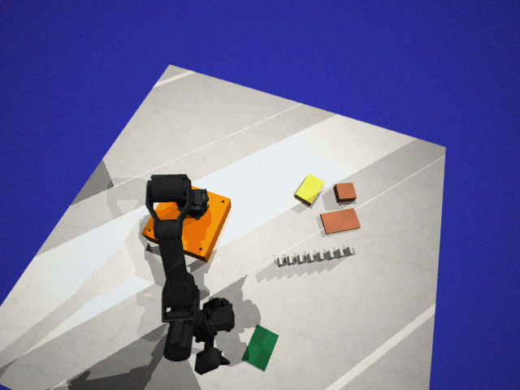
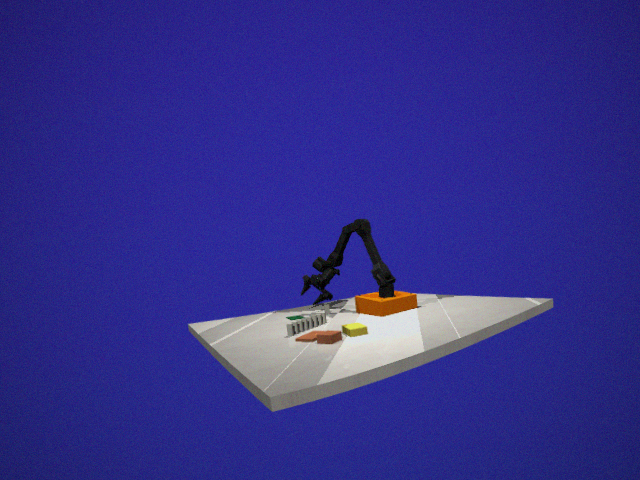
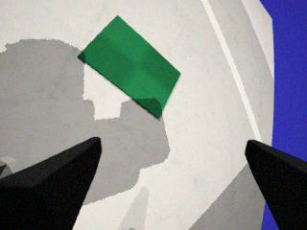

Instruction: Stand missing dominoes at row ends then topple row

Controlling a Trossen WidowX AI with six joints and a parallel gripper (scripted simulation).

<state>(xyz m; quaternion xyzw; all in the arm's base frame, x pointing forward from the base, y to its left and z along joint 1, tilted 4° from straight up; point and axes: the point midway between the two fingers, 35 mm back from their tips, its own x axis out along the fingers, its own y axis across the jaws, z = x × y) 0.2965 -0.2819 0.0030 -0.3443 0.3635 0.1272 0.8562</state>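
Right now my gripper tip is 8 cm short of the flat green piece, 8 cm above it and 4 cm to the right of it. Also, from my gripper tip: yellow block: 58 cm to the left, 6 cm below, 3 cm behind; brown block: 64 cm to the left, 9 cm ahead, 6 cm below; flat orange block: 54 cm to the left, 12 cm ahead, 7 cm below.
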